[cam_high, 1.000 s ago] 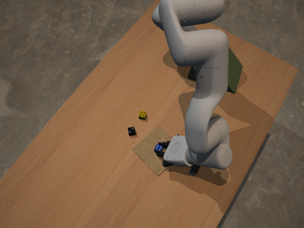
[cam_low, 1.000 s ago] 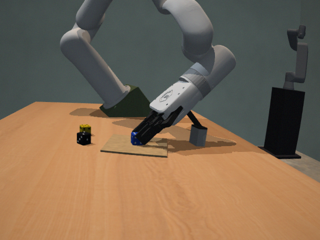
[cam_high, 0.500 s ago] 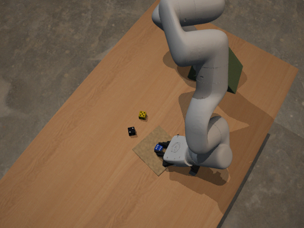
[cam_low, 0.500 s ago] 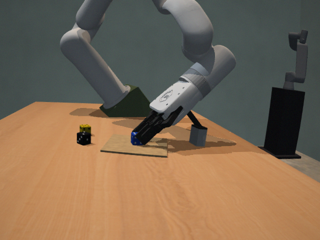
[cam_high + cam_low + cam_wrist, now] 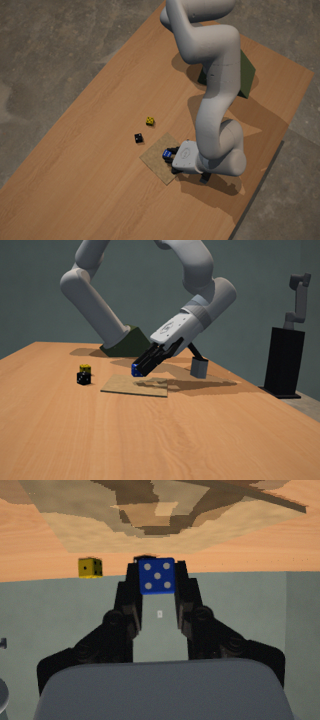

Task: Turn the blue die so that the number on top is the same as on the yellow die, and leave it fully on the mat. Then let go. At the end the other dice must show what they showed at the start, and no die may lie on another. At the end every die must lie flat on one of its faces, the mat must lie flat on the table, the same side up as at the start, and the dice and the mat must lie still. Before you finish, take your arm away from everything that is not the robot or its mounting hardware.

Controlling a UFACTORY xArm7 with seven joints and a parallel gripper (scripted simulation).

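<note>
Now: the tan mat 5 cm below my hand and 2 cm to the right of it. Also, from my hand: black die 14 cm to the right, 4 cm below, 1 cm ahead; then yellow die 15 cm to the right, 7 cm behind, 4 cm below; then blue die 2 cm to the right, 1 cm below.
</note>
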